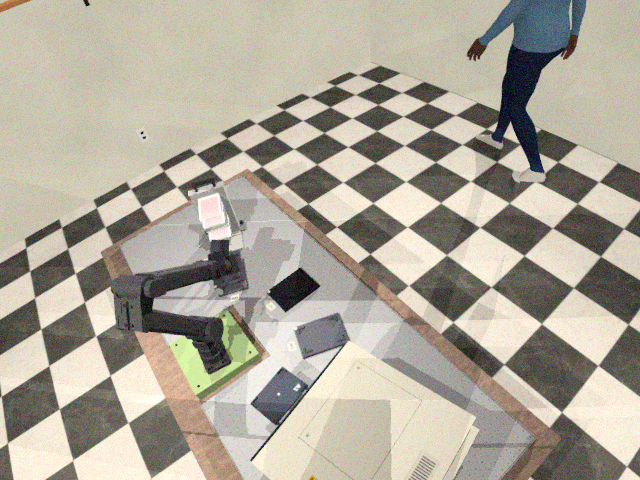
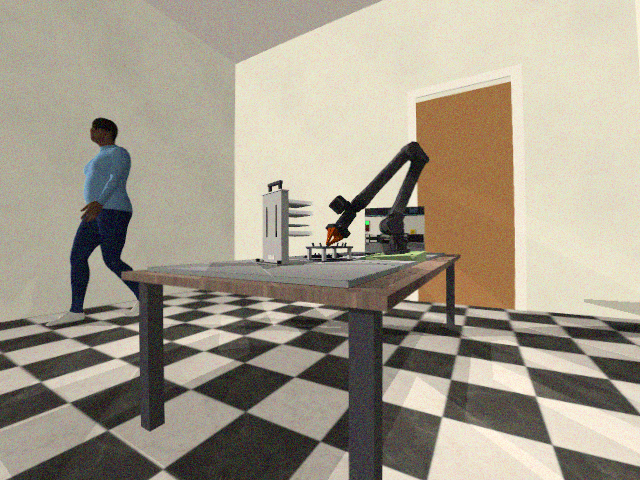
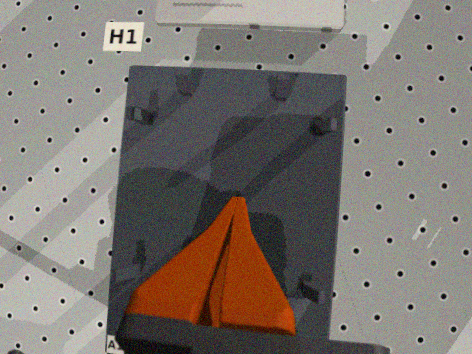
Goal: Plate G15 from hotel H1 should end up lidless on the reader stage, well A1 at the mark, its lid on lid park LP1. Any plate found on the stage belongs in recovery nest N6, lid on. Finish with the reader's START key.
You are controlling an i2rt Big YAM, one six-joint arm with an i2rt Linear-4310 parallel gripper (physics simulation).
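Frame: origin at the arm's base, x right, y ahead, z up, level; centimetres.
Seen in the pictures: gripper, fingertip midpoint: [image 3: 238, 205]; arm's base, link origin: [image 1: 214, 355] [image 2: 397, 253].
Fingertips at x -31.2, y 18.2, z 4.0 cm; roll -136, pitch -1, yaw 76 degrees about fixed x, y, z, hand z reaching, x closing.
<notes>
Pixels of each thing's middle, then the offset from my fingertips to it. "pt": a spot on its surface instead.
- Hotel H1, body centre: [image 2: 284, 223] [image 1: 215, 214] dx -20.9, dy +4.4, dz +8.5 cm
- cream reader, body centre: [image 1: 365, 456] [image 2: 394, 231] dx +86.4, dy +7.1, dz +8.3 cm
- black pad, surface spot: [image 1: 293, 289] pt dx +20.9, dy +17.2, dz -5.4 cm
- grey pegged nest, body centre: [image 1: 320, 334] dx +43.1, dy +16.5, dz -5.5 cm
- dark blue platform, body centre: [image 1: 288, 401] dx +61.8, dy -3.1, dz +3.6 cm
- H1 label, surface spot: [image 3: 123, 37] pt dx -14.2, dy -7.4, dz -6.4 cm
My gripper [image 2: 328, 244] [image 3: 238, 205] is shut and empty. Its orange tips point down close above a dark raised stand [image 1: 236, 285] [image 2: 338, 248] [image 3: 300, 170] with corner pegs; whether they touch it I cannot tell. No plate shows on this stand. Hotel H1 [image 1: 233, 217] [image 2: 275, 227] stands beside it, holding several stacked plates [image 1: 209, 207] [image 2: 298, 212]; their labels are not readable. The cream reader [image 1: 439, 408] [image 2: 405, 224] stands at the other end of the table, with a green light [image 2: 367, 225] on its front. Which key is START is too small to tell.
A black pad [image 1: 293, 289], a grey pegged nest [image 1: 321, 334] and a dark blue platform [image 1: 276, 395] lie between stand and reader. The arm's green base plate [image 1: 235, 335] is close by. An H1 label [image 3: 123, 37] lies near the stand. A person [image 1: 527, 93] [image 2: 108, 180] is beyond the table.
</notes>
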